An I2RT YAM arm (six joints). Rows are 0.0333 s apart.
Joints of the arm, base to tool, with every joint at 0 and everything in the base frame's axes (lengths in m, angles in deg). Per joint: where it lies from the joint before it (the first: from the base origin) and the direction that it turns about. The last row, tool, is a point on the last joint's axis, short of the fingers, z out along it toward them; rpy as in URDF.
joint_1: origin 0 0 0.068 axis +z
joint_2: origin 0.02 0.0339 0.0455 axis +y
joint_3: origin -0.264 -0.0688 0 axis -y
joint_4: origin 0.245 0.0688 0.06 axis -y
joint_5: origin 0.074 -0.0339 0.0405 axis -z
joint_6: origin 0.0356 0 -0.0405 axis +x
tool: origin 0 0 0 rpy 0 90 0
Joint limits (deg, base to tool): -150..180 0..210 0..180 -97..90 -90..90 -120..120
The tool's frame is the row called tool.
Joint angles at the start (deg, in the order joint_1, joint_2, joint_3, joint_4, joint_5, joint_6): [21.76, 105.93, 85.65, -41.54, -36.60, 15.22]
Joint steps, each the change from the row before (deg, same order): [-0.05, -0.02, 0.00, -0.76, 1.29, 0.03]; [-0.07, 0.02, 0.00, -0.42, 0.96, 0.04]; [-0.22, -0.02, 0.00, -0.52, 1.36, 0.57]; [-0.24, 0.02, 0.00, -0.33, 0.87, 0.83]
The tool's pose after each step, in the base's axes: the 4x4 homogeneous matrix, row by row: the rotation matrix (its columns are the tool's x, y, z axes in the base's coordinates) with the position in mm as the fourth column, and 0 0 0 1 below. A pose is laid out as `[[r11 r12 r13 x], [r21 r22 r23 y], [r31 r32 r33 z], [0 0 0 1]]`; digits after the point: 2 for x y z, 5 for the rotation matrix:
[[-0.94000 -0.31310 0.13556 355.17], [-0.14323 0.72275 0.67610 163.56], [-0.30967 0.61612 -0.72423 247.38], [0 0 0 1]]
[[-0.94197 -0.30496 0.14032 355.11], [-0.13949 0.73578 0.66270 162.50], [-0.30534 0.60467 -0.73562 246.60], [0 0 0 1]]
[[-0.94693 -0.28454 0.14956 355.36], [-0.12525 0.75508 0.64356 160.23], [-0.29604 0.59068 -0.75064 245.89], [0 0 0 1]]
[[-0.95238 -0.26202 0.15595 355.86], [-0.10817 0.76850 0.63064 158.18], [-0.28509 0.58374 -0.76025 245.23], [0 0 0 1]]

